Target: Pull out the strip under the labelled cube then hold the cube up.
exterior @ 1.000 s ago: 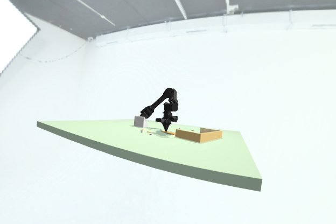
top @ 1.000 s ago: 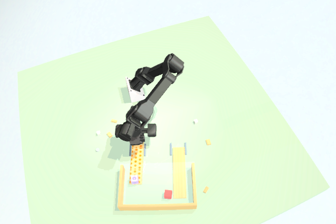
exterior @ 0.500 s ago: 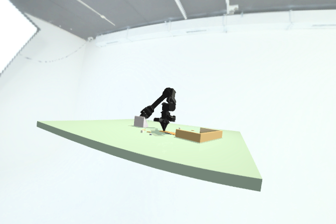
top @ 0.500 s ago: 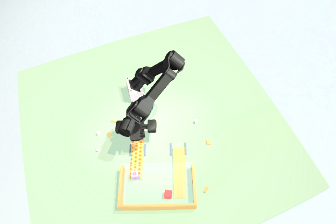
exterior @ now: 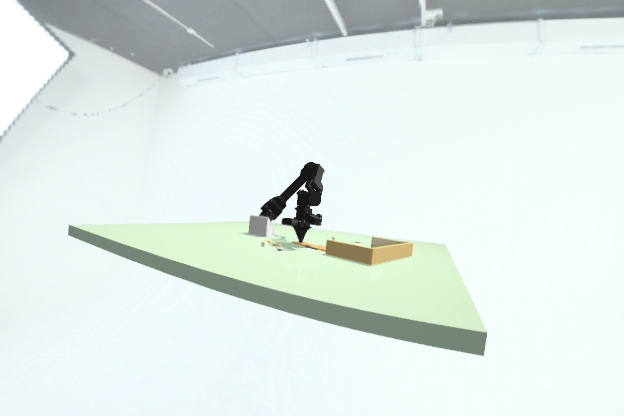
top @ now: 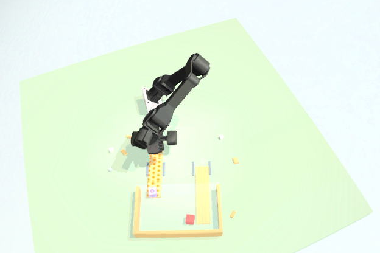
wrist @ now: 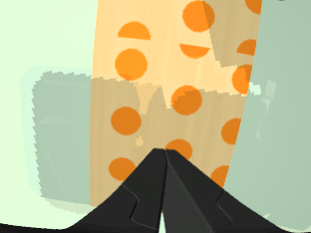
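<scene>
Right now the dotted strip is 9 cm ahead of my gripper tip and 3 cm to the right of it. Also, from my gripper tip: plain strip (25 cm ahead, 13 cm to the left).
</scene>
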